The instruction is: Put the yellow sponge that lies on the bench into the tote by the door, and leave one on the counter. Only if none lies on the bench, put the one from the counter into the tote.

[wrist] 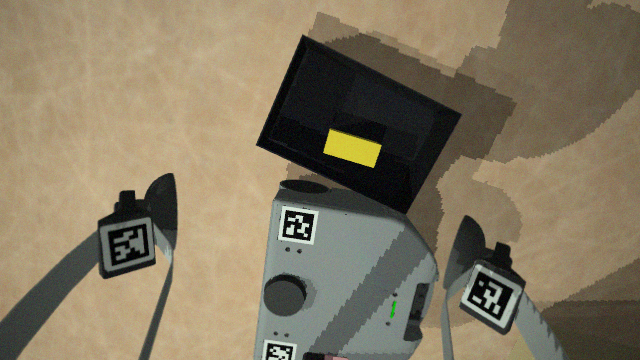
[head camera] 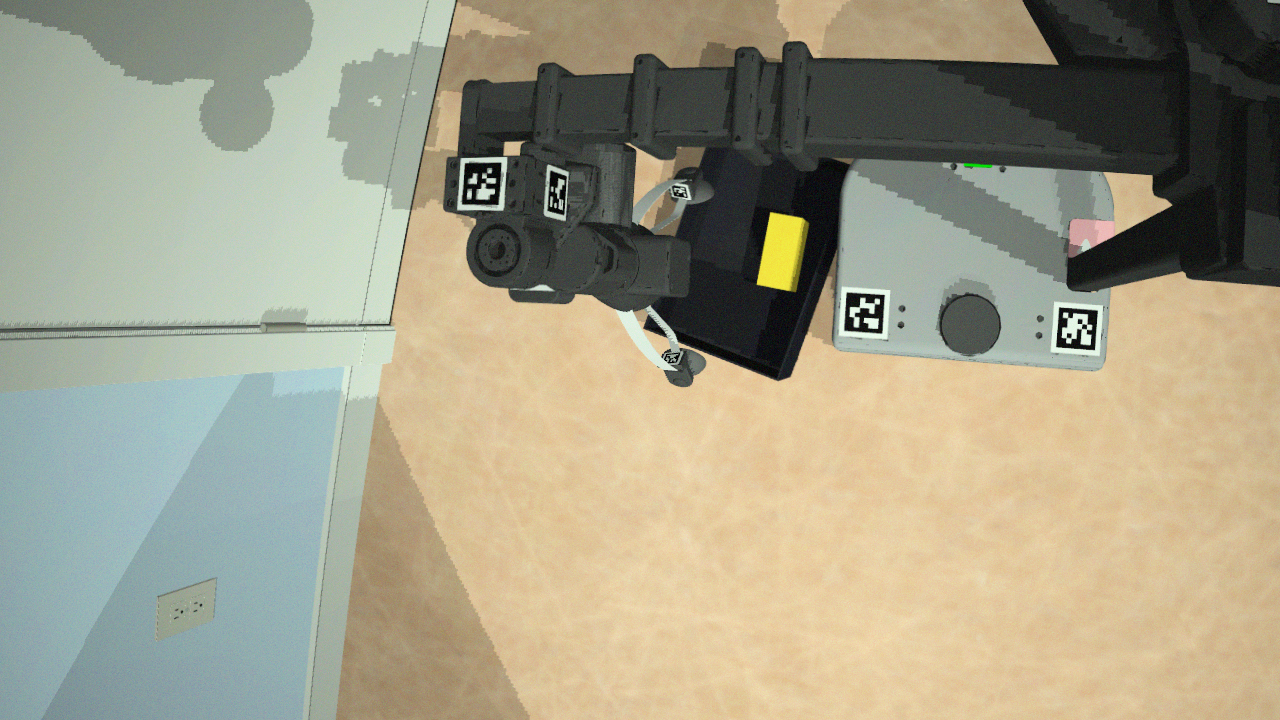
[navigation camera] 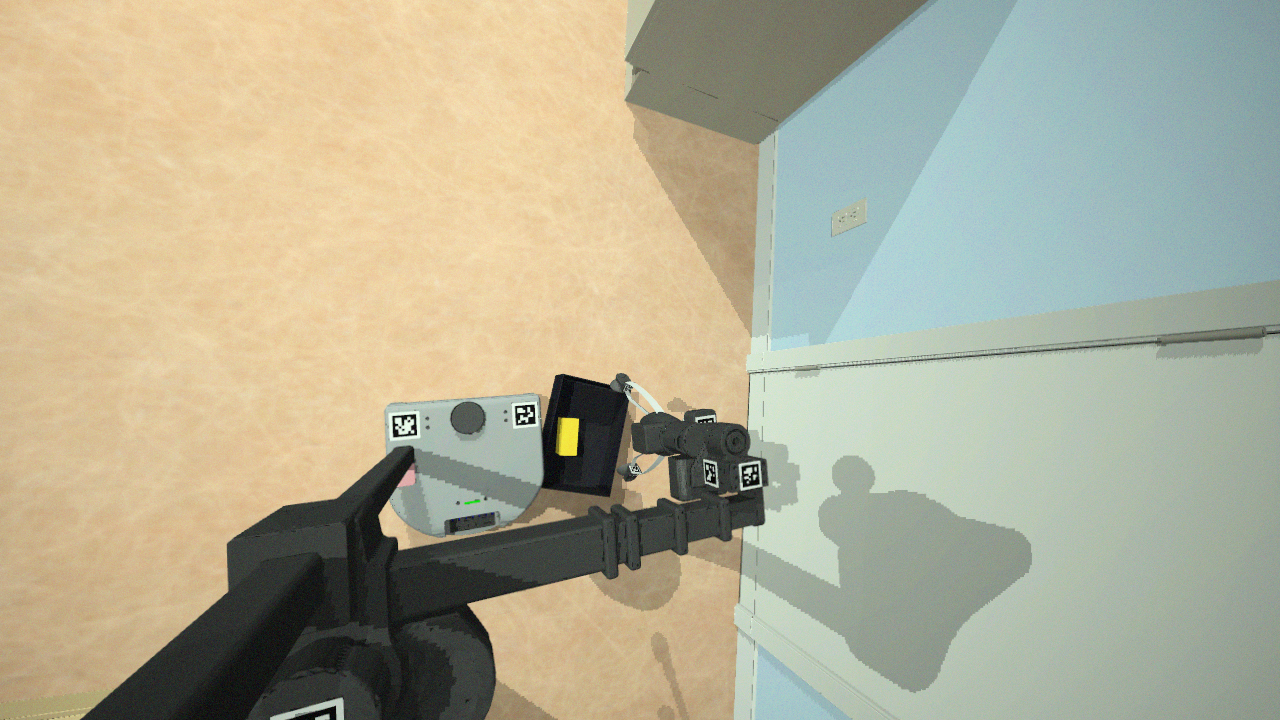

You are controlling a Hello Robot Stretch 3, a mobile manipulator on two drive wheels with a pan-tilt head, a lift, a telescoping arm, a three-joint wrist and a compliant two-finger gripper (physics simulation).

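Places are measured from the robot's base along level axes (x ahead, y left, z up), in millimetres.
Pixels of known places: gripper, fingertip midpoint: (wrist: 315, 220) (head camera: 693, 277) (navigation camera: 620, 426); robot's base, origin of the base link: (wrist: 295, 252) (head camera: 967, 322) (navigation camera: 466, 416).
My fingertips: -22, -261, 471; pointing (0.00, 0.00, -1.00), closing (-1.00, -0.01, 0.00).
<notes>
For each thing: its top centre in the pictures, then the offset to it from my fingertips, as dx, dy, dz.
- yellow sponge, middle of its top: (head camera: 779, 251) (wrist: 352, 149) (navigation camera: 569, 437) -56, +2, -406
- black tote, middle of its top: (head camera: 746, 248) (wrist: 357, 129) (navigation camera: 586, 436) -55, -36, -371
A yellow sponge (head camera: 783, 250) (navigation camera: 567, 437) (wrist: 352, 148) lies inside the black tote (head camera: 803, 324) (navigation camera: 581, 479) (wrist: 427, 167), on its floor towards the side nearest my base. The tote stands on the floor beside my base. My gripper (head camera: 689, 275) (navigation camera: 623, 427) (wrist: 315, 220) is open, with its fingers wide apart and no object between them. It hangs above the tote's far side, apart from the sponge. The bench and the counter cannot be made out in these views.
My grey base (head camera: 984, 268) (navigation camera: 447, 492) (wrist: 340, 280) stands close against the tote. A pale panel (head camera: 179, 223) (navigation camera: 1029, 447) and a blue wall (head camera: 107, 501) (navigation camera: 1074, 179) rise beyond the gripper. A grey-brown box-like unit (navigation camera: 716, 71) stands at the top of the navigation view.
</notes>
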